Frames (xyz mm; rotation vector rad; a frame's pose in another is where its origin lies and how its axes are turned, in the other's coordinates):
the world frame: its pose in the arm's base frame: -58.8 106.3 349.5 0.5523 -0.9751 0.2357
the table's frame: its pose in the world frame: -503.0 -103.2 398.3 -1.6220 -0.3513 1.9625
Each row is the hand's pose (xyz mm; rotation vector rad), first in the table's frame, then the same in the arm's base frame.
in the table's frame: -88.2 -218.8 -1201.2 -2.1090 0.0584 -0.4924
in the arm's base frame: 181.3 -230.0 1029.1 1.1856 1.6456 0.8435
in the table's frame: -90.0 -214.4 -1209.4 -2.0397 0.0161 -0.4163
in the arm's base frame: 189.6 -233.7 1031.8 1.2678 1.6387 0.7462
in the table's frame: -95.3 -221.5 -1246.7 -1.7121 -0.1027 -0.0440
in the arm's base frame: 212.2 -237.9 1062.4 1.6575 1.5128 0.3234
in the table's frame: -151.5 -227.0 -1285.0 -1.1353 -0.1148 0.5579
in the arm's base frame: 222.3 -289.8 1105.5 2.2611 1.0412 -0.2913
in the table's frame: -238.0 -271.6 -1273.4 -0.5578 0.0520 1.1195
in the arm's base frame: 163.2 -352.7 1151.9 2.7221 0.2521 -0.7276
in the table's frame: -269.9 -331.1 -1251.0 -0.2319 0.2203 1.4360
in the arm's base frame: 102.2 -358.9 1188.1 2.8730 -0.3536 -0.8590
